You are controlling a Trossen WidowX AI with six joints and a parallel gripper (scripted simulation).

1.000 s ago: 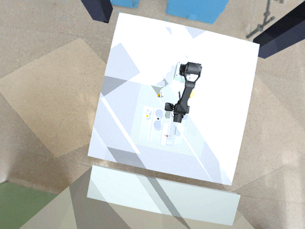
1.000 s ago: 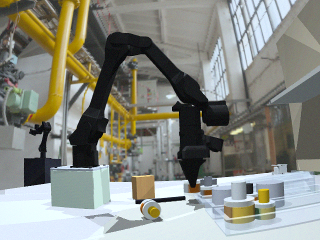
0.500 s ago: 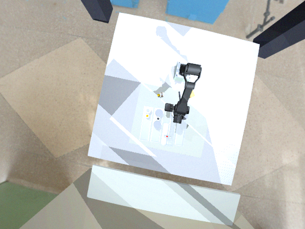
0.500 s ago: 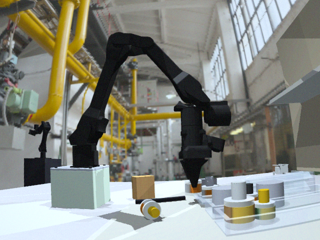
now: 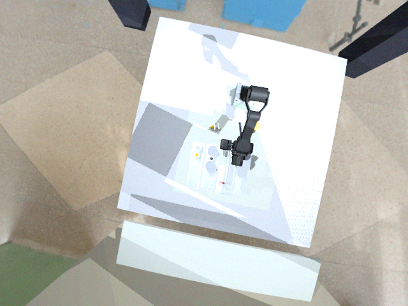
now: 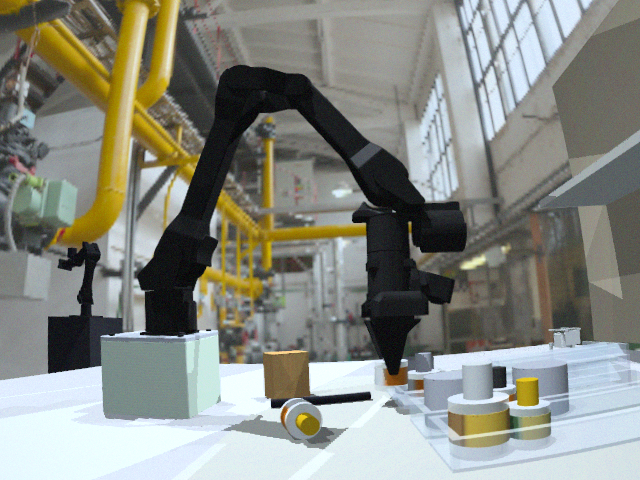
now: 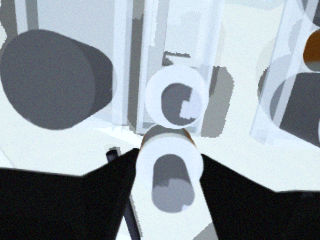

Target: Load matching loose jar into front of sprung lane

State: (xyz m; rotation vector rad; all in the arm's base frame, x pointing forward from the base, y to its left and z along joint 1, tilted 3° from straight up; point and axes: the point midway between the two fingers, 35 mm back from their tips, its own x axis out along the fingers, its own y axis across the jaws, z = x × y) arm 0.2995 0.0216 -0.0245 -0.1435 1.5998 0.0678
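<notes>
Right now the black rod is 10 cm behind my gripper tip, 2 cm to the left of it and 4 cm below it. Round my gripper tip: clear rack (19 cm ahead, 3 cm below); then wooden block (16 cm behind, 9 cm to the left, 1 cm below).
</notes>
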